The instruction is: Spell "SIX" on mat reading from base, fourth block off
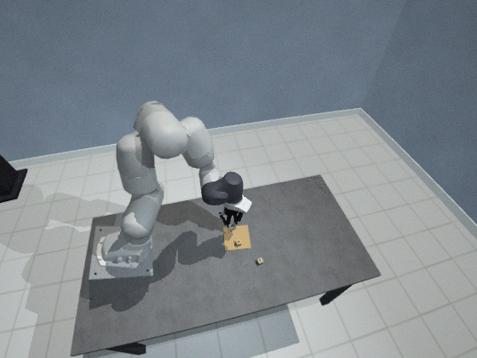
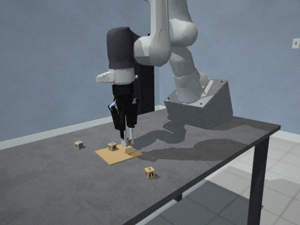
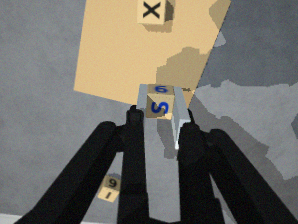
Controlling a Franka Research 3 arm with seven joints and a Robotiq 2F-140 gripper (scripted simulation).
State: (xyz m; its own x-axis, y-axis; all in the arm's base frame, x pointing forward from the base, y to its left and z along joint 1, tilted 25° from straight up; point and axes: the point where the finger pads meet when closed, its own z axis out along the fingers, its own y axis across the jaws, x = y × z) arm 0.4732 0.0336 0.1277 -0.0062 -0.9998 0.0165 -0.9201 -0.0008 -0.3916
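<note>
The tan mat lies 1 cm ahead of my hand, 4 cm to the right of it and 7 cm below it.
</note>
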